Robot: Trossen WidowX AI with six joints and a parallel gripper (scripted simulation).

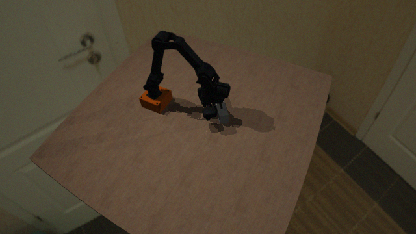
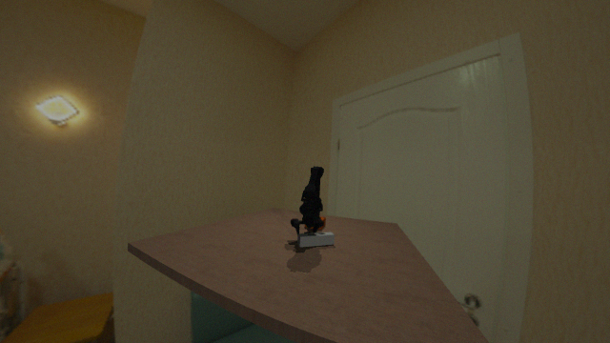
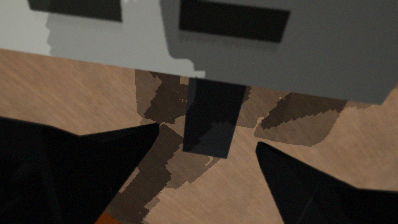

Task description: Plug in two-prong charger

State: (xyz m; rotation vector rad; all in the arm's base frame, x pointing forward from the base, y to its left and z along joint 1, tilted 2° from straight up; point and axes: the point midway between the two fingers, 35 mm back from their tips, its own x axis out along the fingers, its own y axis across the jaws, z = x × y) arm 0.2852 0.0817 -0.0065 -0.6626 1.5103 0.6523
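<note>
Now: the black two-prong charger 30 mm to the left of my gripper tip, 30 mm ahead of it and 10 mm above it.
</note>
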